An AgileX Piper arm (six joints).
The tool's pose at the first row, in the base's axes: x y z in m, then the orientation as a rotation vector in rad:
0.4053 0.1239 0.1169 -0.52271 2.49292 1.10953
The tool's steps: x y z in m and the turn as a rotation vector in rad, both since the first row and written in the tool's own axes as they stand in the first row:
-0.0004 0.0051 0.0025 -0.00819 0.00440 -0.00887
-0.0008 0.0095 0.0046 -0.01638 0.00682 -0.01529
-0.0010 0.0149 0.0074 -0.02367 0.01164 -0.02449
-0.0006 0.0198 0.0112 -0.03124 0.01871 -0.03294
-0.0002 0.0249 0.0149 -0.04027 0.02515 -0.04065
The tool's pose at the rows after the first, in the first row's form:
0.4037 0.1291 0.1187 -0.53857 2.48843 1.11689
0.4023 0.1335 0.1203 -0.55016 2.48348 1.12513
0.4005 0.1390 0.1221 -0.56643 2.47940 1.13113
0.3985 0.1449 0.1226 -0.58346 2.47740 1.13777
0.3964 0.1508 0.1233 -0.59960 2.47451 1.14657

